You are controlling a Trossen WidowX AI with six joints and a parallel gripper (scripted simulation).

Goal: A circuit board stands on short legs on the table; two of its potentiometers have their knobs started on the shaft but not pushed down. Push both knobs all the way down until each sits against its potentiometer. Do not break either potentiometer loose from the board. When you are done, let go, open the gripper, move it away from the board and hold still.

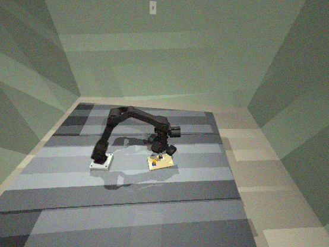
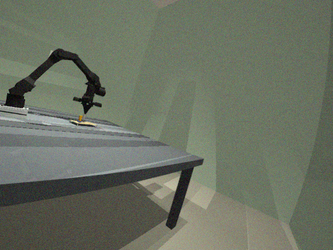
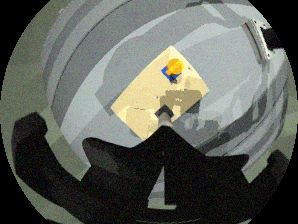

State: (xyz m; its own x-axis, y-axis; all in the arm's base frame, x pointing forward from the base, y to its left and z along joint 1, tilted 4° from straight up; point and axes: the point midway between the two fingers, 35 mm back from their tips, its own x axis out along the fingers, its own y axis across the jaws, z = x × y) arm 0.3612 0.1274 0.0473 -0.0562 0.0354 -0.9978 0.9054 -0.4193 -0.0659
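Now: the grey knob 20 mm below my gripper tip. Round my gripper tip: orange knob 60 mm to the right, 30 mm below, 30 mm behind.
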